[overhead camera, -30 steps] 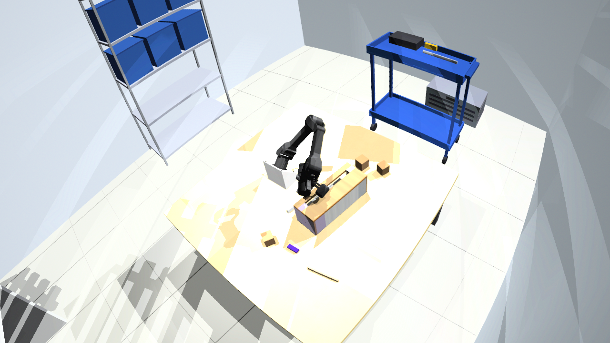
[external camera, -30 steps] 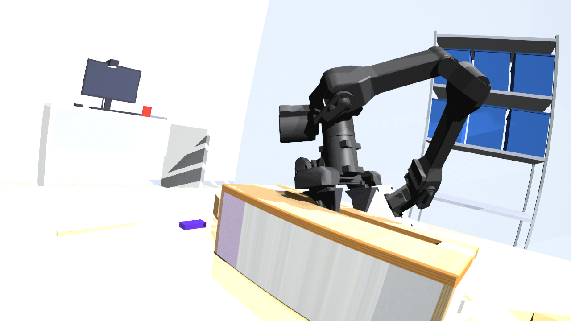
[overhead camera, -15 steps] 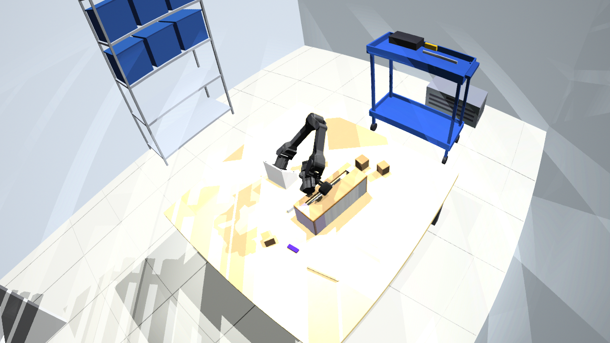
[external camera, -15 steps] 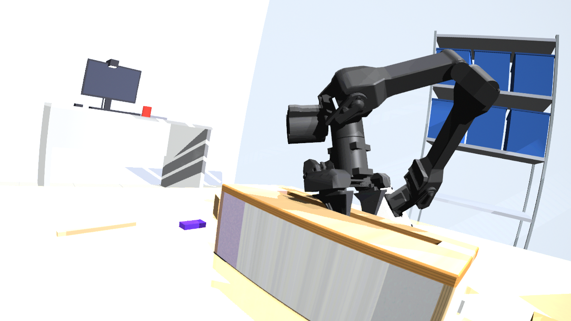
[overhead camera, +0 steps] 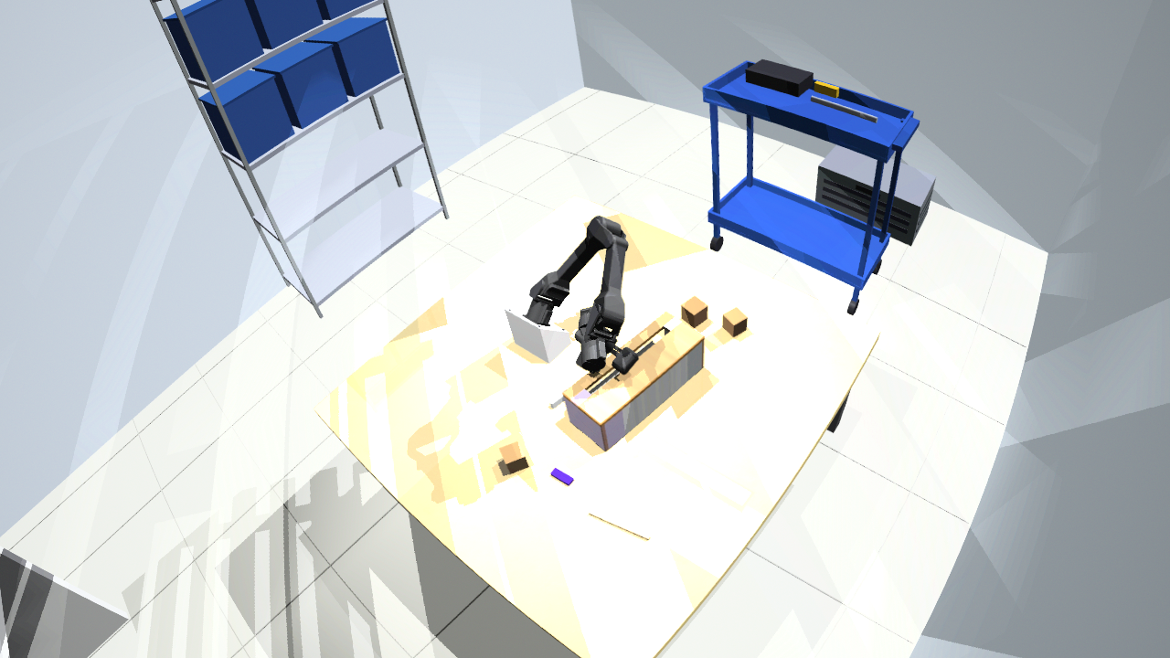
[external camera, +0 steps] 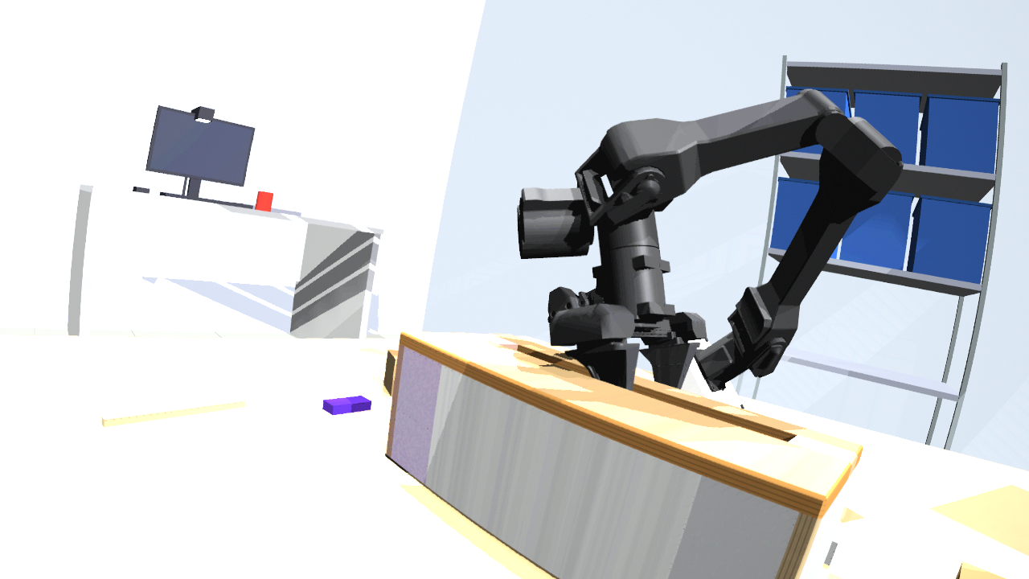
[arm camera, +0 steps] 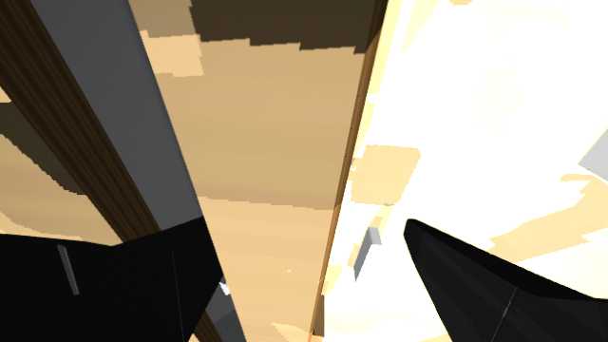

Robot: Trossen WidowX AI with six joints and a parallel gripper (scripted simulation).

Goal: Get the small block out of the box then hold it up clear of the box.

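My gripper tip is now 60 mm short of the small tan block and 20 mm to the right of it. From my gripper tip the other things lie so: long wooden box 40 mm ahead, 30 mm below; thin stick 340 mm to the right, 300 mm ahead, 90 mm below; purple piece 330 mm to the right, 90 mm ahead, 80 mm below.
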